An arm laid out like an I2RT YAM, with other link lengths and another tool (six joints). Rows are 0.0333 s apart.
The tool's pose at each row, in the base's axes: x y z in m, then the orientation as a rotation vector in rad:
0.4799 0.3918 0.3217 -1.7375 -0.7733 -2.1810
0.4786 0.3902 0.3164 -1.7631 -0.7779 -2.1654
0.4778 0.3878 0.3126 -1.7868 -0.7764 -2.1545
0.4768 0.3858 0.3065 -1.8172 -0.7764 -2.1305
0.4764 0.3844 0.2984 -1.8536 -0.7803 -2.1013
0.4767 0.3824 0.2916 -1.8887 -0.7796 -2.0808
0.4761 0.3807 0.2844 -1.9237 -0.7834 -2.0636
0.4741 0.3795 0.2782 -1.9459 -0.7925 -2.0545
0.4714 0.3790 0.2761 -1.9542 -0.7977 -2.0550
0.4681 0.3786 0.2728 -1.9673 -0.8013 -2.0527
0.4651 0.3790 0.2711 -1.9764 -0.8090 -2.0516
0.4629 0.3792 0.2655 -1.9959 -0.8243 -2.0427
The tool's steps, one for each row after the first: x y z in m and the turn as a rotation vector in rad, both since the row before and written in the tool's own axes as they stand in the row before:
-0.0049 -0.0006 -0.0027 0.0003 -0.0211 0.0006
-0.0038 0.0006 -0.0025 -0.0041 -0.0179 0.0017
-0.0059 -0.0003 -0.0026 0.0012 -0.0256 0.0067
-0.0080 -0.0010 -0.0018 0.0027 -0.0315 0.0054
-0.0070 0.0002 -0.0012 -0.0039 -0.0278 0.0032
-0.0072 -0.0006 -0.0016 -0.0047 -0.0275 -0.0017
-0.0060 -0.0014 -0.0024 -0.0022 -0.0179 -0.0064
-0.0018 -0.0014 -0.0026 -0.0027 -0.0059 -0.0056
-0.0029 -0.0021 -0.0030 -0.0038 -0.0094 -0.0043
-0.0012 -0.0022 -0.0024 -0.0014 -0.0071 -0.0065
-0.0051 -0.0027 -0.0016 0.0005 -0.0168 -0.0100

